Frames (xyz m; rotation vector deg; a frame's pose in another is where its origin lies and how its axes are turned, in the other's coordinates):
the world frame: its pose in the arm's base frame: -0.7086 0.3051 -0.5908 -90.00 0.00 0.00
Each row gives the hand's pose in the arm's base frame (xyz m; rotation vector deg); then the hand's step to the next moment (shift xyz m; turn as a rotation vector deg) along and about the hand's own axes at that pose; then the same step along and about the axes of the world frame.
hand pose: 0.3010 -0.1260 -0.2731 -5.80 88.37 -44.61
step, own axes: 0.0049 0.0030 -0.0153 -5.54 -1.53 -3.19
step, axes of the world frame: -0.0135 0.0069 0.0060 -2.63 -5.26 2.93
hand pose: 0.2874 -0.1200 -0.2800 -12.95 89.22 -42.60
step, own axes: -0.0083 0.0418 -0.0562 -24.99 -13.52 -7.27
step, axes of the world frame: -0.0400 0.0198 0.0546 -7.02 -27.87 5.87
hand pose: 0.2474 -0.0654 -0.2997 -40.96 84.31 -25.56
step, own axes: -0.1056 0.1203 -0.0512 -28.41 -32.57 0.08
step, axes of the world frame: -0.0765 0.0011 0.1496 2.84 -42.90 -4.41
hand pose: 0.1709 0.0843 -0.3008 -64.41 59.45 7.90
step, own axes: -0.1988 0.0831 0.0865 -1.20 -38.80 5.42
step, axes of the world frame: -0.1039 -0.0946 0.1849 24.65 -27.23 -13.69
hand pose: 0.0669 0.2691 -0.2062 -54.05 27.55 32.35
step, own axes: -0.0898 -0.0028 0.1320 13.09 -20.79 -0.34
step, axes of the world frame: -0.0480 -0.1229 0.0899 23.15 -4.59 -6.84
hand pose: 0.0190 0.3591 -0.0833 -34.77 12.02 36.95
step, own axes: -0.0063 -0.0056 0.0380 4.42 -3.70 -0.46
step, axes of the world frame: -0.0015 -0.0356 0.0157 5.76 0.27 -0.41
